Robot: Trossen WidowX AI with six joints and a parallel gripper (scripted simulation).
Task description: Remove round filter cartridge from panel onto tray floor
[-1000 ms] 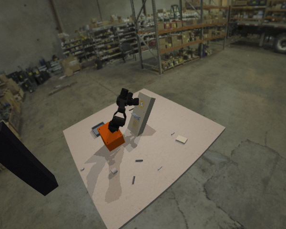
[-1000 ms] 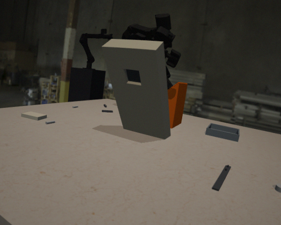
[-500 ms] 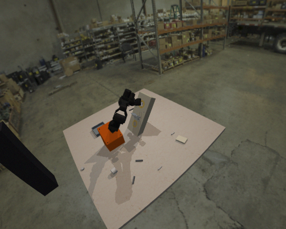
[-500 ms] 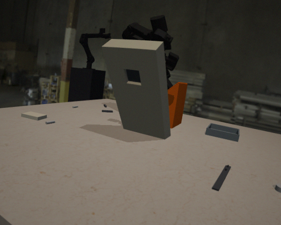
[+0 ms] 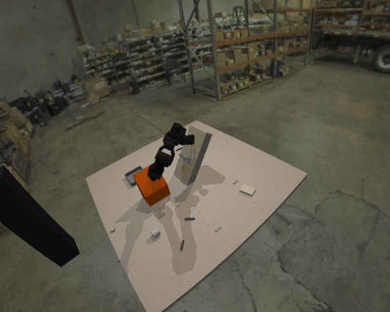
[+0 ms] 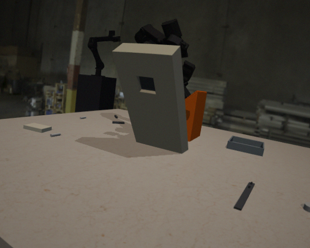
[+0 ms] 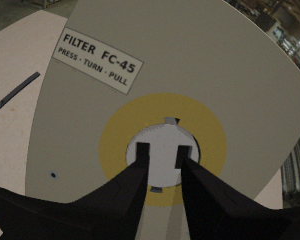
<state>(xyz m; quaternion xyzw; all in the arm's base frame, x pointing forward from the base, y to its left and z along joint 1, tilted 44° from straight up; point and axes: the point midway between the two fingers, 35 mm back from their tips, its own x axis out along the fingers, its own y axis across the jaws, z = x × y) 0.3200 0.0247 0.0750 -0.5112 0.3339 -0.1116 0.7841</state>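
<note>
Right now the round filter cartridge is 2 cm ahead of my gripper tip and 1 cm below it. Round my gripper tip: tan service panel 3 cm behind, 9 cm below.
</note>
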